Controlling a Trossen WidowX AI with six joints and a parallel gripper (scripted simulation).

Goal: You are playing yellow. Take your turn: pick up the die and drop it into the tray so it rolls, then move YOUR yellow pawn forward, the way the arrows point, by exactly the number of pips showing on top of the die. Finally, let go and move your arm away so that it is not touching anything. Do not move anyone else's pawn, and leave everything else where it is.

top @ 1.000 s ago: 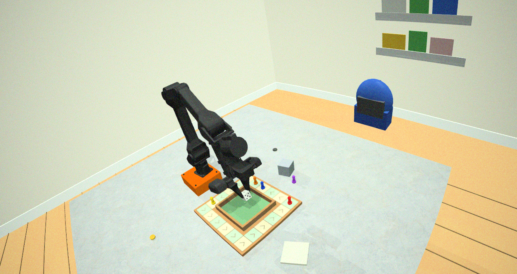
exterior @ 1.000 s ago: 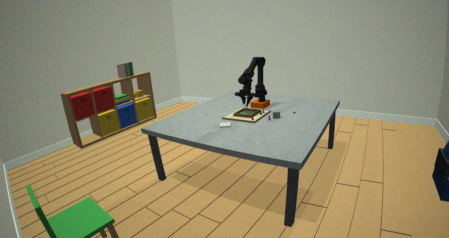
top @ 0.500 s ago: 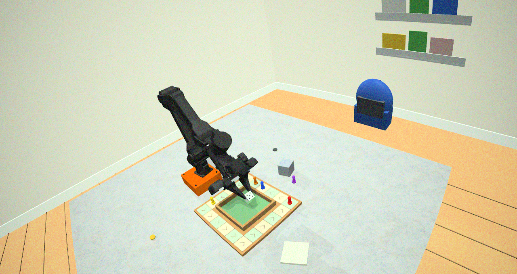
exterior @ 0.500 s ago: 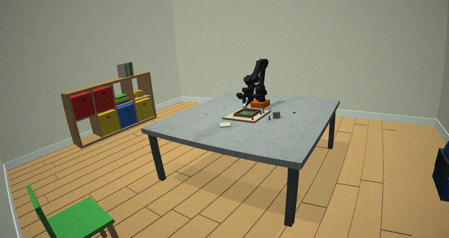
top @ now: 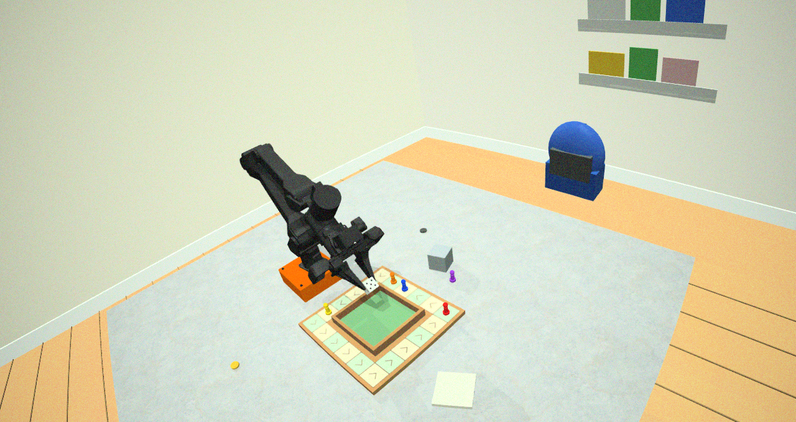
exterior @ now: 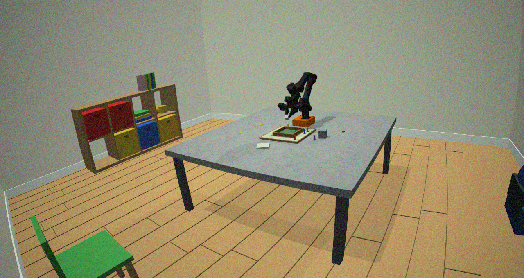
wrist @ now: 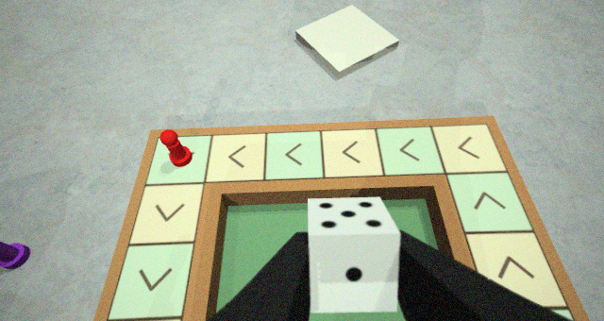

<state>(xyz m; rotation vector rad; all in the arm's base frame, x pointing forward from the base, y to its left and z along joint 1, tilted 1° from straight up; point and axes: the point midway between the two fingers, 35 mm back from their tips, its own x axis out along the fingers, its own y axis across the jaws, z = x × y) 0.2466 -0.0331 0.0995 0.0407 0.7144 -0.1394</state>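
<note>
The white die lies right at my gripper tip. Also, from my gripper tip: orange pawn (6 cm behind, 12 cm to the left, 10 cm below); blue pawn (1 cm behind, 11 cm to the left, 10 cm below); green dice tray (1 cm behind, 12 cm below).
</note>
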